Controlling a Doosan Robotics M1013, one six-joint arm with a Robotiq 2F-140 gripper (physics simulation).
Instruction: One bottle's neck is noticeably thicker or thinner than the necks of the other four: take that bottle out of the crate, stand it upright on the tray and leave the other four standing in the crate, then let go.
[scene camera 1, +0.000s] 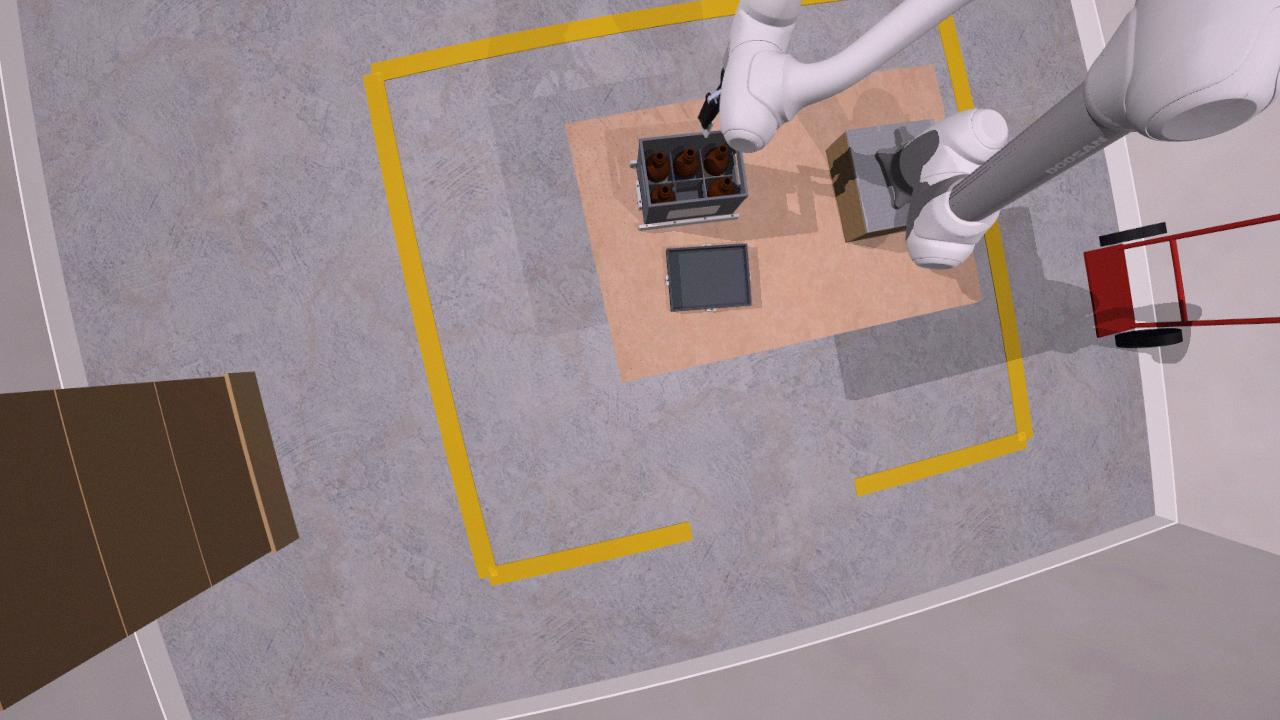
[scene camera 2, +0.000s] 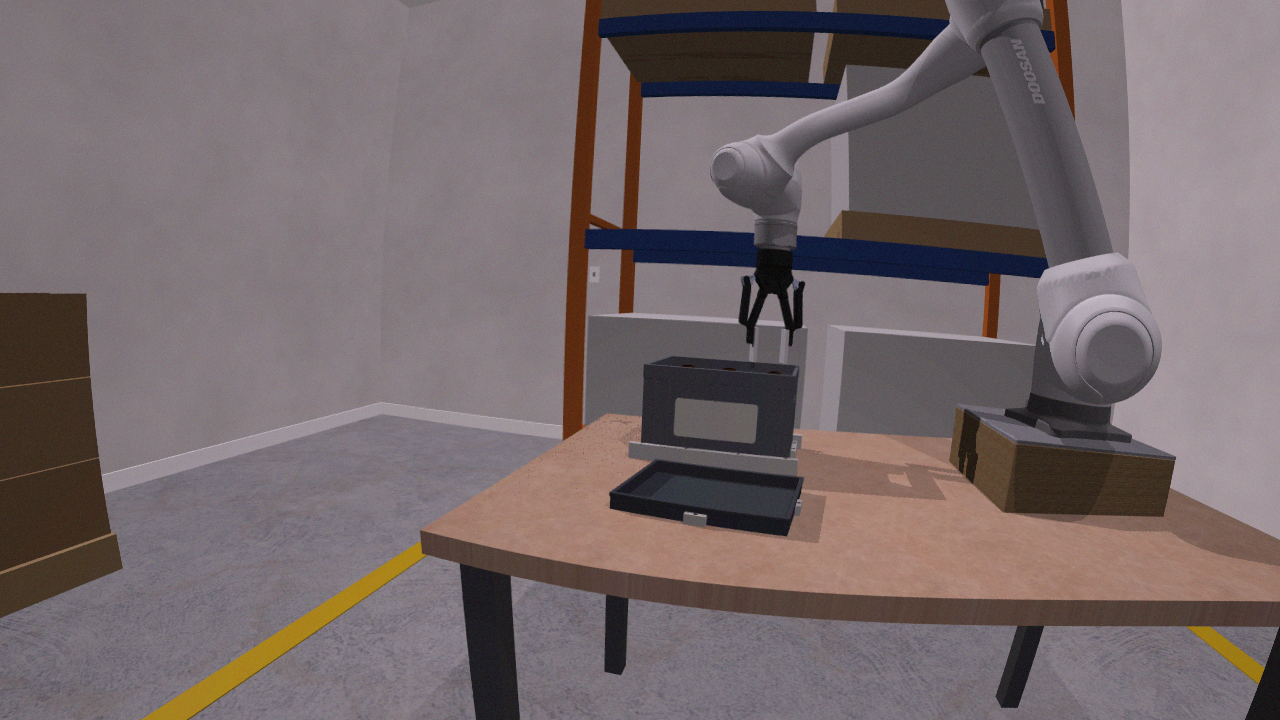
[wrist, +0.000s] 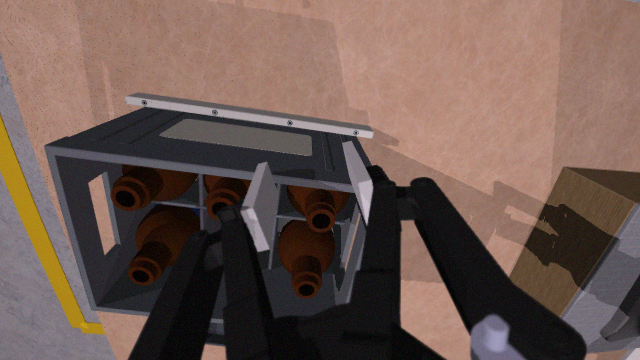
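Where they show: gripper, fingertip midpoint: (scene camera 1: 714, 127) (scene camera 2: 767, 362) (wrist: 309, 169); arm's base, link origin: (scene camera 1: 908, 173) (scene camera 2: 1064, 428).
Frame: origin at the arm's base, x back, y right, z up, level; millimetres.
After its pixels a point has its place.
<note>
The grey crate (scene camera 1: 657, 213) @[x -765, y 130, z -1 mm] (scene camera 2: 662, 411) @[x -756, y 127, z -20 mm] (wrist: 145, 132) @[x -705, y 306, z 5 mm] stands on the table and holds five upright brown bottles. Three stand in the far row: left (scene camera 1: 657, 167) @[x -724, y 244, z 21 mm] (wrist: 165, 184) @[x -697, y 254, z 14 mm], middle (scene camera 1: 686, 163) @[x -643, y 228, z 21 mm] (wrist: 225, 189) @[x -627, y 257, z 41 mm] and right (scene camera 1: 716, 161) @[x -557, y 209, z 13 mm] (wrist: 317, 200) @[x -544, y 236, z 38 mm]. Two stand in the near row: left (scene camera 1: 660, 193) @[x -747, y 166, z 41 mm] (wrist: 162, 230) @[x -722, y 194, z 6 mm] and right (scene camera 1: 721, 187) @[x -579, y 128, z 37 mm] (wrist: 306, 246) @[x -562, y 159, z 9 mm]. The near-middle cell is empty. Which neck differs is hard to tell. The shallow dark tray (scene camera 1: 707, 277) @[x -665, y -79, z -107 mm] (scene camera 2: 716, 497) @[x -659, y -78, z -107 mm] is empty. My gripper (scene camera 1: 706, 131) @[x -549, y 280, z 64 mm] (scene camera 2: 769, 347) @[x -549, y 280, z 64 mm] (wrist: 309, 169) @[x -549, y 280, z 64 mm] is open and empty, pointing down over the crate's right part, its tips near rim height.
Light rails (scene camera 1: 689, 222) @[x -664, y 95, z -85 mm] (scene camera 2: 707, 457) @[x -670, y 96, z -93 mm] (wrist: 250, 116) @[x -621, y 295, z -82 mm] lie beside the crate on the table (scene camera 1: 796, 295) @[x -411, y -231, z -112 mm] (scene camera 2: 895, 555) @[x -438, y -269, z -112 mm] (wrist: 450, 75) @[x -357, y 324, z -112 mm]. The arm's base stands on a wooden block (scene camera 1: 854, 201) @[x -180, y -23, z -24 mm] (scene camera 2: 1083, 483) @[x -60, y -147, z -59 mm] (wrist: 555, 225) @[x -164, y 89, z -77 mm] at the right. A red cart (scene camera 1: 1109, 291) stands beyond the table.
</note>
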